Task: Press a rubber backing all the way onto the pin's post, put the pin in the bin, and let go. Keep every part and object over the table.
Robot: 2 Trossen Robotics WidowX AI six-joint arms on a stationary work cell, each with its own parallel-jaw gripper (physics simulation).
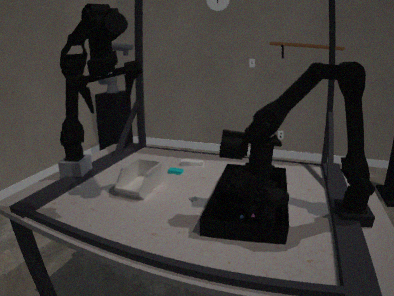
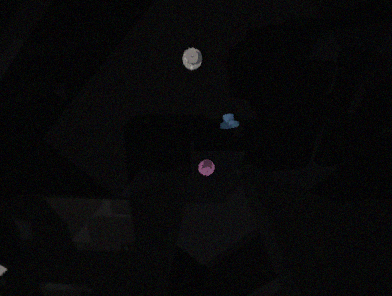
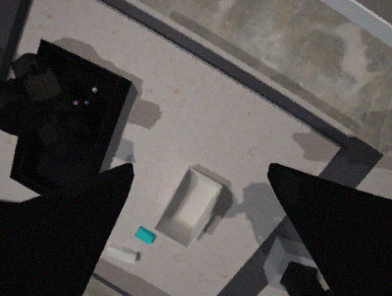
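Seen in the pictures: left gripper, fingertip midpoint: (image 1: 252, 214) (image 2: 215, 171) (image 3: 76, 105); right gripper, fingertip midpoint: (image 1: 110, 109) (image 3: 202, 169); left arm's base, link origin: (image 1: 354, 207); right arm's base, link origin: (image 1: 74, 158) (image 3: 298, 275).
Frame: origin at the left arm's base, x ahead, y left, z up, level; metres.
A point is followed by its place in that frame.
In the dark black tray (image 1: 215, 228) @(x 0.376, y 0.144, z -0.004 m) (image 3: 117, 107) @(x 0.414, y 0.075, z -0.011 m) lie a small pink piece (image 1: 252, 216) @(x 0.297, y 0.037, z -0.025 m) (image 2: 206, 167) @(x 0.297, y 0.036, z -0.021 m) (image 3: 75, 103) @(x 0.298, y 0.033, z -0.022 m), a small blue piece (image 1: 242, 217) @(x 0.323, y 0.047, z -0.025 m) (image 2: 229, 121) @(x 0.326, y 0.049, z -0.018 m) (image 3: 86, 102) @(x 0.327, y 0.049, z -0.020 m) and a small pale round piece (image 2: 192, 58) @(x 0.333, y 0.086, z -0.020 m) (image 3: 94, 90) @(x 0.336, y 0.085, z -0.022 m). The blue one shows a stub on a wider disc. Which is a pin or a backing is hard to tell. My left gripper (image 1: 257, 205) @(x 0.299, y 0.028, z -0.025 m) is low over the tray, partly open and empty; its fingers are lost in the dark. My right gripper (image 1: 110, 105) @(x 0.641, y 0.120, z 0.265 m) (image 3: 202, 169) @(x 0.641, y 0.120, z 0.265 m) is wide open, empty and high up. A white open bin (image 1: 131, 192) @(x 0.658, y 0.026, z -0.003 m) (image 3: 172, 232) @(x 0.667, y -0.134, z 0.023 m) stands on the table.
A teal block (image 1: 175, 171) @(x 0.602, y -0.213, z -0.022 m) (image 3: 145, 234) @(x 0.607, y -0.217, z -0.020 m) and a white bar (image 1: 192, 163) @(x 0.563, y -0.304, z -0.020 m) (image 3: 122, 253) @(x 0.571, y -0.311, z -0.015 m) lie beside the bin. The tray has raised black walls around the left gripper. Dark frame rails edge the table, with upright posts at the back.
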